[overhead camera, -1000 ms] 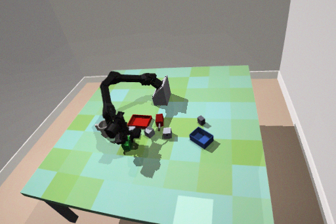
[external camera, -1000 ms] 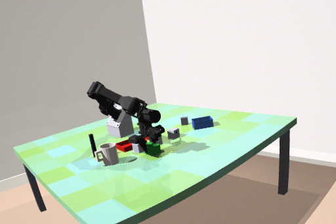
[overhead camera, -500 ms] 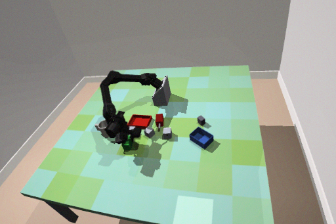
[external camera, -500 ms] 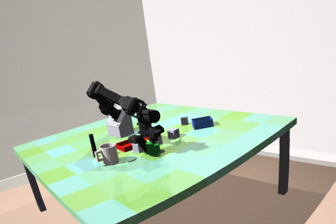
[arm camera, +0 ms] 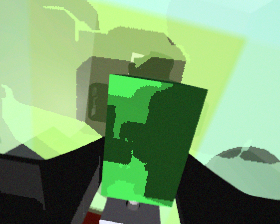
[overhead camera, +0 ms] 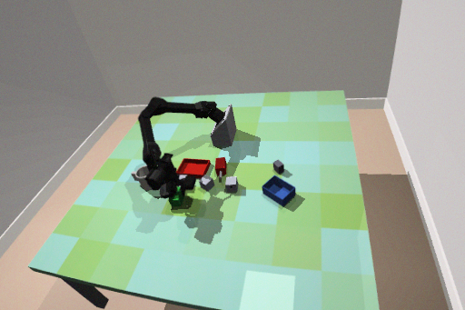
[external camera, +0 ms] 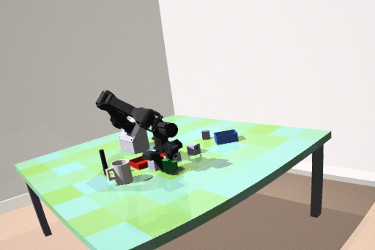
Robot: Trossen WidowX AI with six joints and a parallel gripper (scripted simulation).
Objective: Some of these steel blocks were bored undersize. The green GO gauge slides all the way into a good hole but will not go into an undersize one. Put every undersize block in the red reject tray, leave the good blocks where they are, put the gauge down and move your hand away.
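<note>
Right now my gripper tip is 22 cm to the right of the steel block, 8 cm past it and 1 cm below it. From my gripper tip the other things lie so: green GO gauge (2 cm above, 1 cm behind); mug (20 cm to the right, 6 cm behind, 3 cm above); red reject tray (17 cm behind).
</note>
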